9 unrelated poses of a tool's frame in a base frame.
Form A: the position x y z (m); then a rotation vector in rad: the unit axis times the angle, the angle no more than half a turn.
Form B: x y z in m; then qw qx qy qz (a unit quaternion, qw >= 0). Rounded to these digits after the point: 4 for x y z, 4 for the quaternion.
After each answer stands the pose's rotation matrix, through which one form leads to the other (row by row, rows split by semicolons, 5 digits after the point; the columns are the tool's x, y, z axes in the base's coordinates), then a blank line. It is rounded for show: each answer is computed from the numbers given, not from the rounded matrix.
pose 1, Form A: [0.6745 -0.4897 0.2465 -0.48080 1.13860 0.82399]
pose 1, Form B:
[0.6745 -0.4897 0.2465 0.7366 -0.2189 0.5184 0.3751]
0.18108 -0.77964 0.59948; 0.32574 0.62269 0.71144; -0.92795 0.06644 0.36672

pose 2, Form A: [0.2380 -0.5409 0.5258 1.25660 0.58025 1.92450]
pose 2, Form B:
[0.2380 -0.5409 0.5258 0.3760 0.4912 0.2268 0.7523]
-0.23465 -0.34296 0.90957; 0.78858 -0.61429 -0.02818; 0.56840 0.71065 0.41459

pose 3, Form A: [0.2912 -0.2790 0.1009 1.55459 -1.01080 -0.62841]
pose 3, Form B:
[0.2912 -0.2790 0.1009 0.5579 0.6590 -0.4285 -0.2664]
0.49094 -0.26746 -0.82912; -0.86188 -0.01036 -0.50700; 0.12701 0.96351 -0.23560

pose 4, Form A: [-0.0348 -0.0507 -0.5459 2.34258 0.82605 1.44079]
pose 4, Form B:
[-0.0348 -0.0507 -0.5459 0.1346 0.8084 0.2850 0.4972]
0.34313 0.32700 0.88053; 0.59468 -0.80126 0.06582; 0.72706 0.50105 -0.46940

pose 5, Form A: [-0.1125 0.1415 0.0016 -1.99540 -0.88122 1.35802]
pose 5, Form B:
[-0.1125 0.1415 0.0016 0.2822 -0.7450 -0.3290 0.5070]
0.26932 0.20412 -0.94117; 0.77637 -0.62427 0.08677; -0.56983 -0.75407 -0.32660

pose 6, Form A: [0.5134 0.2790 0.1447 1.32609 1.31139 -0.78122]
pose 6, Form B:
[0.5134 0.2790 0.1447 0.5310 0.5557 0.5496 -0.3274]
0.18159 0.95850 0.21977; 0.26313 0.16798 -0.95003; -0.94752 0.23035 -0.22170

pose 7, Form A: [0.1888 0.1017 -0.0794 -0.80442 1.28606 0.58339]
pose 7, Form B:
[0.1888 0.1017 -0.0794 0.6876 -0.3594 0.5746 0.2606]
0.20390 -0.77140 0.60280; -0.05455 0.60583 0.79372; -0.97747 -0.19472 0.08145

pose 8, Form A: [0.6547 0.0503 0.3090 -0.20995 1.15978 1.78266]
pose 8, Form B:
[0.6547 0.0503 0.3090 0.4814 -0.0861 0.4757 0.7311]
-0.52166 -0.78588 0.33207; 0.62204 -0.08396 0.77847; -0.58390 0.61266 0.53264

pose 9, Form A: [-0.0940 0.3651 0.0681 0.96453 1.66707 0.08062]
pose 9, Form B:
[-0.0940 0.3651 0.0681 0.5704 0.4110 0.7103 0.0344]
-0.01153 0.54470 0.83855; 0.62307 0.65982 -0.42003; -0.78208 0.51764 -0.34699

